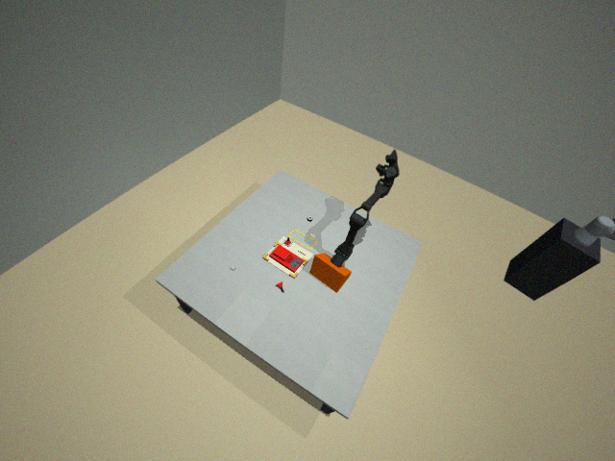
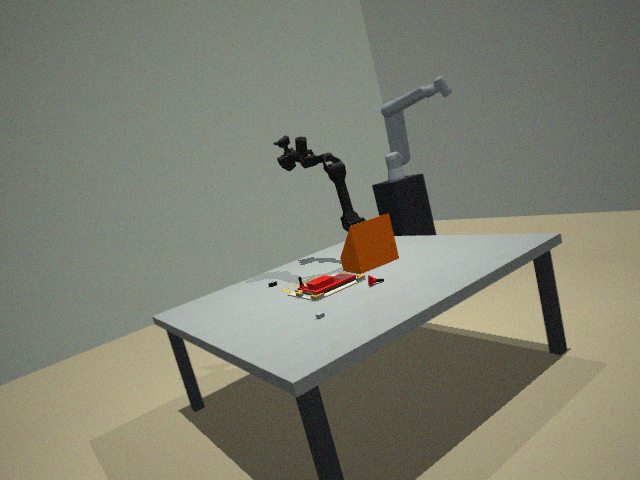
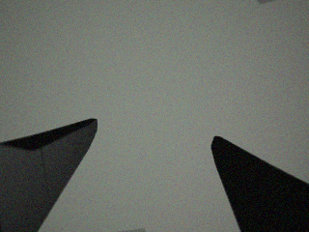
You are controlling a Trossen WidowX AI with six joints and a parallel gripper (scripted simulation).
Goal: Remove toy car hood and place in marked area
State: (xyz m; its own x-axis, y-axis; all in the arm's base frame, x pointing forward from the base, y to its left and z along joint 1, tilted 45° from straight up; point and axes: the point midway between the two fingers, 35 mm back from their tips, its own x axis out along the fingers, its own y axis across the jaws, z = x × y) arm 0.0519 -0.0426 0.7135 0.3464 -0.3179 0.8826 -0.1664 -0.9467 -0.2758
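My gripper tip is 240 mm short of the hood, 690 mm to the right of it and 580 mm above it.
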